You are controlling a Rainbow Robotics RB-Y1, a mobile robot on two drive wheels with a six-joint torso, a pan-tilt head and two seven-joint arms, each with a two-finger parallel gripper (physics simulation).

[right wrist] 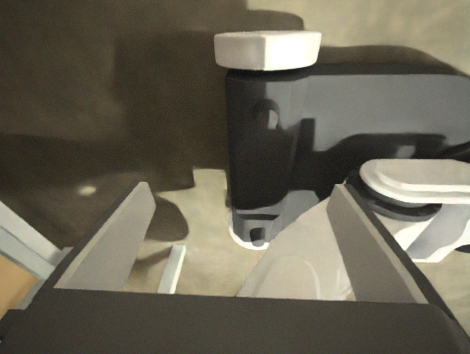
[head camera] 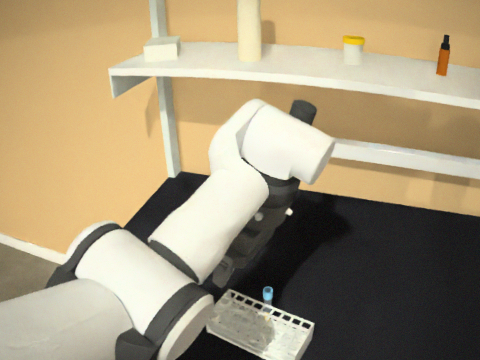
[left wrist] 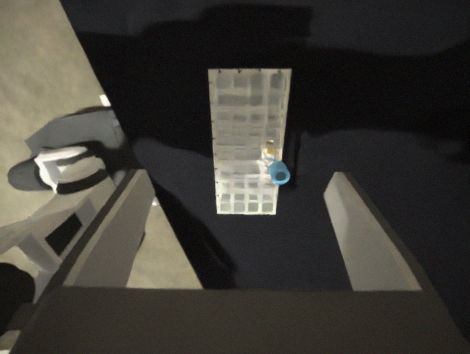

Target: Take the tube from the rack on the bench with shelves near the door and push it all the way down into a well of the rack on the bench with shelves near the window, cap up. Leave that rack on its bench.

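Frame: origin at the robot's base, x right, y back, z down, level; centimetres.
Where they show: left gripper, between the fingertips: (head camera: 236,264) (left wrist: 239,182); right gripper, between the fingertips: (right wrist: 238,195).
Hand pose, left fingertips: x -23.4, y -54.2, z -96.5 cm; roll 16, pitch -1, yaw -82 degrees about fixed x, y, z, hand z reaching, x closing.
Observation:
Things, the pixels of their top centre, and the offset from my left fingertips. "pt": a spot on its surface instead. Level surfaces: height alone.
- tube, centre of its top: (left wrist: 280,176) (head camera: 267,289) dy -3.6, dx +4.6, dz +8.3 cm
- long white rack, centre of its top: (left wrist: 247,154) (head camera: 259,320) dy -0.4, dx +4.2, dz +14.5 cm
- black bench top, height of its surface: dz +20.3 cm
- white shelf, height of its surface: dz -25.4 cm
- white box, a spot on its surface: (head camera: 162,49) pt dy -31.1, dx -32.5, dz -28.2 cm
- tall cream cylinder, a spot on its surface: (head camera: 249,30) pt dy -34.4, dx -11.5, dz -32.7 cm
- yellow-lidded jar, a spot on its surface: (head camera: 353,51) pt dy -42.0, dx +10.2, dz -28.6 cm
- orange bottle, a spot on its surface: (head camera: 443,59) pt dy -45.3, dx +30.6, dz -29.2 cm
- floor, height of its surface: dz +96.5 cm
A tube (head camera: 268,295) (left wrist: 279,172) with a blue cap stands cap up in a long white rack (head camera: 295,350) (left wrist: 213,135), in a well of the row along its far long side in the head view. The rack stands on a black bench top (head camera: 390,260) (left wrist: 360,90). My left gripper (head camera: 223,272) (left wrist: 239,182) is open and empty above the rack, pointing down; in the left wrist view the cap lies between its fingers, nearer the right one. My right gripper (right wrist: 238,195) is open and empty, away from the bench, above the floor and the robot's base.
A white shelf (head camera: 300,65) above the bench holds a white box (head camera: 162,49), a tall cream cylinder (head camera: 249,30), a yellow-lidded jar (head camera: 353,51) and an orange bottle (head camera: 443,59). A shelf post (head camera: 168,125) stands at the bench's back left. The bench edge borders the floor (left wrist: 40,50).

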